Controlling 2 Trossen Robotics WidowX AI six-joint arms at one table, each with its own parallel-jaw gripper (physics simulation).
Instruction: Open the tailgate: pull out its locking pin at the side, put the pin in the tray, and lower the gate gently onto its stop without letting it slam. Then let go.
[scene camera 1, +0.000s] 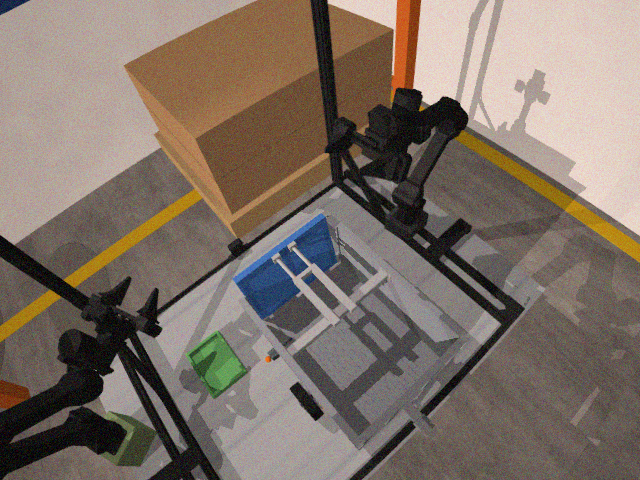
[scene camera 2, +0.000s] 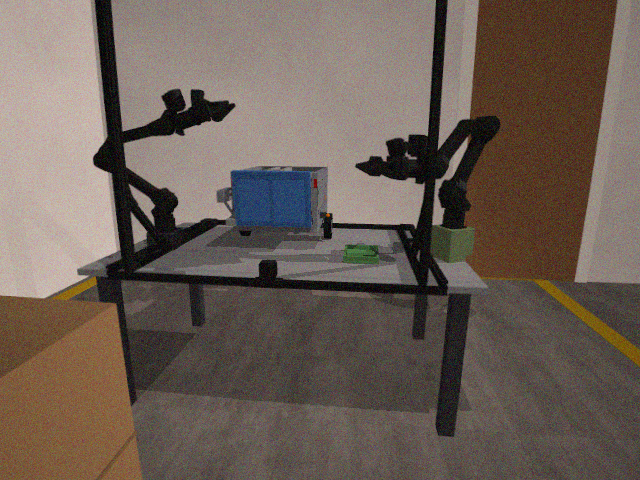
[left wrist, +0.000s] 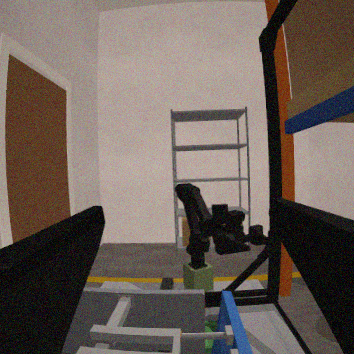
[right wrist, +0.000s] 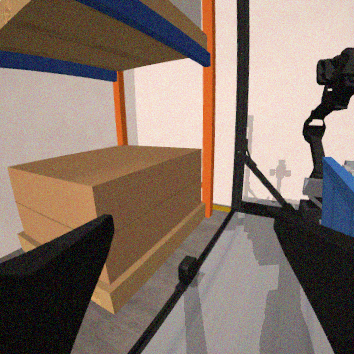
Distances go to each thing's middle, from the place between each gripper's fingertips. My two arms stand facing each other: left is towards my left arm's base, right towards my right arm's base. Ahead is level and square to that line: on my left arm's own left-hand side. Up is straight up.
Labels:
My right hand is 380 mm short of the grey truck bed (scene camera 2: 319, 175), 310 mm to the right of it and 170 mm above it.
Now: left hand 370 mm above the grey truck bed, 180 mm short of it and 150 mm to the left of it.

